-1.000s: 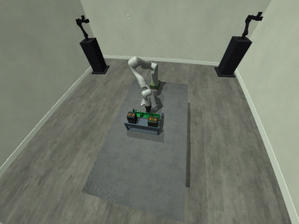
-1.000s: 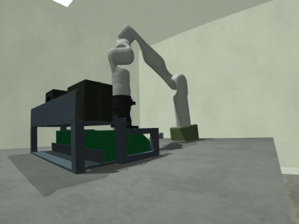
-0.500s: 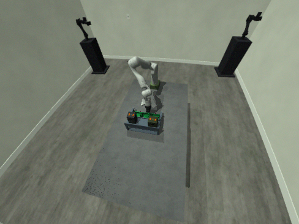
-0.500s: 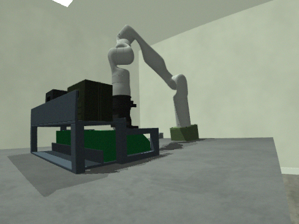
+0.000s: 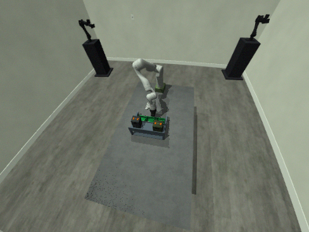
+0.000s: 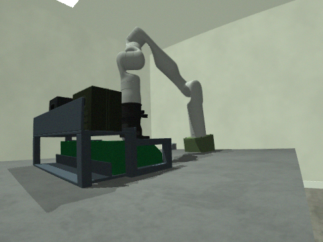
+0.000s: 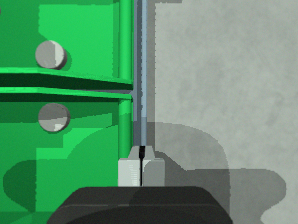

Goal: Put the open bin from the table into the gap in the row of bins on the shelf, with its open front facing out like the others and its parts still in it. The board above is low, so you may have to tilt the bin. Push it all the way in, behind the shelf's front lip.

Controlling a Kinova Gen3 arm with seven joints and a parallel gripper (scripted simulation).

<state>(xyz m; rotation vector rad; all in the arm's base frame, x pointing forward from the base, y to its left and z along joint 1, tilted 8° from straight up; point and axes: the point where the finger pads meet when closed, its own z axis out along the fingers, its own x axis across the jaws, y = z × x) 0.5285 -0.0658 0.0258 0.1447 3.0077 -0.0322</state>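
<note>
Right now the blue-grey edge strip is 30 mm below my hand.
</note>
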